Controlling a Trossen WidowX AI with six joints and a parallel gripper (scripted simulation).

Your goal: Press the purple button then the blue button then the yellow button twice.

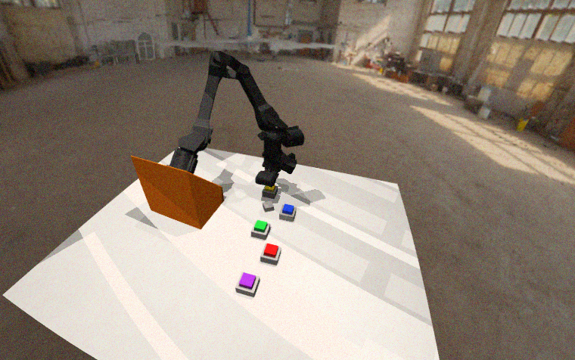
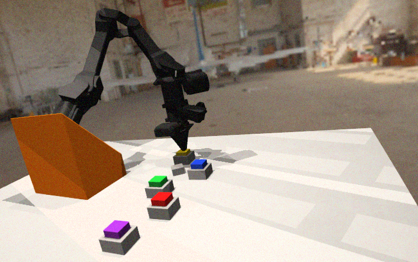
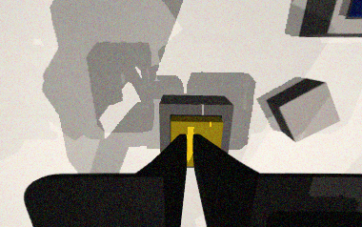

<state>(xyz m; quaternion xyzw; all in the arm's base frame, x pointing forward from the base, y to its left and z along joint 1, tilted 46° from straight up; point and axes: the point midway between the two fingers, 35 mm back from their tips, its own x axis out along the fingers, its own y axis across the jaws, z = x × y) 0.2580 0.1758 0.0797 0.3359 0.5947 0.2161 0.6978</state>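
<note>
Now: the yellow button 1 cm below my gripper tip. Round my gripper tip: small grey block 8 cm to the right, 3 cm below; then green button 20 cm to the right; then blue button 11 cm to the right, 8 cm ahead.
</note>
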